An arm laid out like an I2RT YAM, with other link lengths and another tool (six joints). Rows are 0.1 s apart.
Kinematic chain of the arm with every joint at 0, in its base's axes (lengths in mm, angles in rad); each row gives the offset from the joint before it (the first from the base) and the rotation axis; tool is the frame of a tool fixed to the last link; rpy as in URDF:
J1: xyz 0 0 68.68 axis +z
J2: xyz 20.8 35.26 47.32 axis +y
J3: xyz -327.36 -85.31 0 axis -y
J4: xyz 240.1 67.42 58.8 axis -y
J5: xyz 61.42 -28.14 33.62 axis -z
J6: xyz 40.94 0 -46.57 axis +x
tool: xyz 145 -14 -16 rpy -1.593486 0.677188 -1.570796
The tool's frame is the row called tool.
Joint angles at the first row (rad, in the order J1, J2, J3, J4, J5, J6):
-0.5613 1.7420 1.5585 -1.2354 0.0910 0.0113
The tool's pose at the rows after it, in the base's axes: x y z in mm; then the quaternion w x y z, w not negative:
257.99, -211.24, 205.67, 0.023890, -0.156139, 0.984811, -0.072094
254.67, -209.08, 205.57, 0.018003, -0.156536, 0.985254, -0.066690
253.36, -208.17, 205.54, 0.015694, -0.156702, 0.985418, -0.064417
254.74, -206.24, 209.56, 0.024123, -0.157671, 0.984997, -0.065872
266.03, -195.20, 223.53, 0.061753, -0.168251, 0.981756, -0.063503
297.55, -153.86, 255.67, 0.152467, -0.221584, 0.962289, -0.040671
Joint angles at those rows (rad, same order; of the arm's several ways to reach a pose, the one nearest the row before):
-0.5613 1.7416 1.5581 -1.2385 0.0914 0.0113
-0.5614 1.7416 1.5581 -1.2545 0.0910 0.0112
-0.5613 1.7416 1.5582 -1.2610 0.0906 0.0113
-0.5590 1.7313 1.5627 -1.2613 0.0818 0.0116
-0.5415 1.7039 1.5890 -1.2617 0.0299 0.0109
-0.4682 1.6520 1.6497 -1.2614 -0.1173 -0.0059

